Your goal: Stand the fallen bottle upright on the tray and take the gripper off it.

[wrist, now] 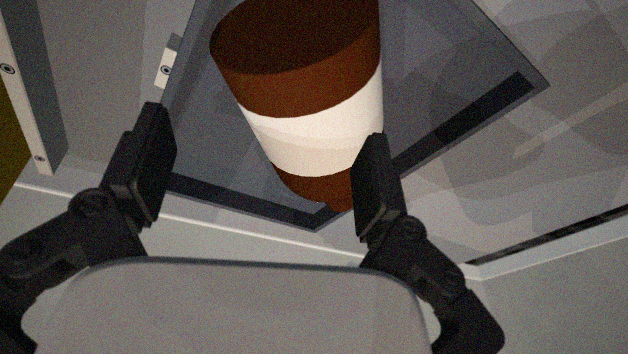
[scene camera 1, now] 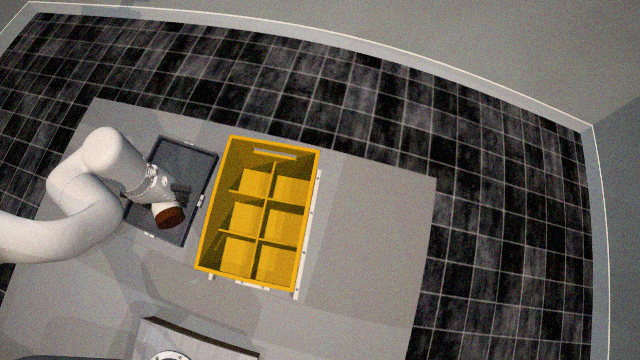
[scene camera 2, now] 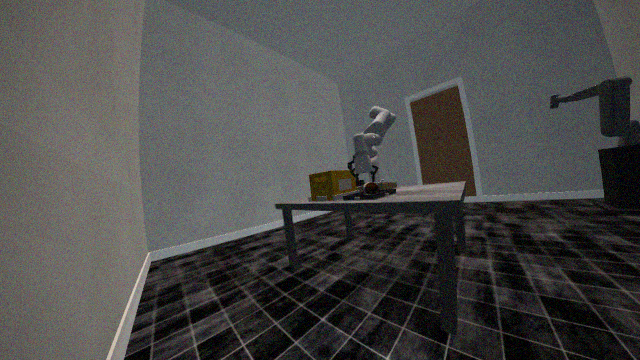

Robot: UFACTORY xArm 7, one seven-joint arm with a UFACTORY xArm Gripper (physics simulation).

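Places are measured from the arm's base along level axes (x ahead, y left, z up), in centimetres.
Where they show: gripper, between the fingertips: [wrist: 270,139] [scene camera 1: 167,202] [scene camera 2: 365,183]; arm's base, origin of its link: [scene camera 2: 376,183].
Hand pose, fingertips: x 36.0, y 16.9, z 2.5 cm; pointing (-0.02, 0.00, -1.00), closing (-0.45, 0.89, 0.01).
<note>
Each offset is from my fingertips to the top centre of the thing.
The brown bottle with a white label @(dz +0.2, dx +1.4, dy +4.5 cm) [scene camera 1: 166,206] [scene camera 2: 370,188] [wrist: 315,135] lies on its side on the dark tray @(dz -5.2, dx +3.9, dy +5.1 cm) [scene camera 1: 182,155] [wrist: 245,202]. Its round brown base faces the camera in scene camera 1. My gripper [scene camera 1: 156,199] [scene camera 2: 366,181] [wrist: 270,139] is open, with nothing held between its fingers. It is over the tray, above the bottle. In the wrist view the bottle shows beyond the fingers, nearer the right one, which overlaps the edge of its label and shoulder. The neck is mostly hidden in the wrist view, and the arm hides it in scene camera 1.
A yellow crate with six compartments @(dz +9.8, dx +5.6, dy -22.3 cm) [scene camera 1: 305,220] [scene camera 2: 322,186] stands beside the tray, with a white rail @(dz -4.8, dx +7.5, dy -32.0 cm) [scene camera 1: 303,250] along its far side. A light plate [scene camera 1: 200,342] shows at the bottom of scene camera 1. Another robot arm [scene camera 2: 615,107] stands far off at the right.
</note>
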